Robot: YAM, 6 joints.
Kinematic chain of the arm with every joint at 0, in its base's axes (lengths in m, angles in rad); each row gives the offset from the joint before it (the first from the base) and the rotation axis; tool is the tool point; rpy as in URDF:
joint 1: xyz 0 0 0.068 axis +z
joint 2: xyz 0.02 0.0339 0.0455 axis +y
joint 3: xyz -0.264 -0.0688 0 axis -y
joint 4: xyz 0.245 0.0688 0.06 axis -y
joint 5: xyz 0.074 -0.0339 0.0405 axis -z
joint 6: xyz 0.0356 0 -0.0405 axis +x
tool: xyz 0 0 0 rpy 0 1.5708 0
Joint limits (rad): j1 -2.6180..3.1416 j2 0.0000..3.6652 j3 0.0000..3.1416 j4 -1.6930..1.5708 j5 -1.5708..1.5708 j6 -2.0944..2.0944
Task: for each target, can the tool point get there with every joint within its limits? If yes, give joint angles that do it. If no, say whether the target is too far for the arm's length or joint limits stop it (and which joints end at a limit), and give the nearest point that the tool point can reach.
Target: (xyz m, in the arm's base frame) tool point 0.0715 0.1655 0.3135
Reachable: yes | joints 1.0873 0.7407 0.4671 0.5605 -0.3941 0.4308
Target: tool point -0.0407 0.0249 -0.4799
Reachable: no: joint limits stop it (at a limit: joint 2) | nearest point -0.0889 0.0544 -0.3503 | short by 0.141 m
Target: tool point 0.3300 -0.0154 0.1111
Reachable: yes | joints 0.0289 1.9790 1.1250 -0.7326 0.7750 -1.3286
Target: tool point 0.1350 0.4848 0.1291
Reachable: yes | joints 1.2465 2.3395 1.6654 -0.0970 -0.8405 0.2024
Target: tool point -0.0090 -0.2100 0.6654
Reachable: yes | joints 1.5785 0.9517 2.6909 -0.3878 -0.3023 -1.5851
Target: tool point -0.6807 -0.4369 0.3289
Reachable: no: too far | nearest point -0.5249 -0.3369 0.2784 | short by 0.192 m
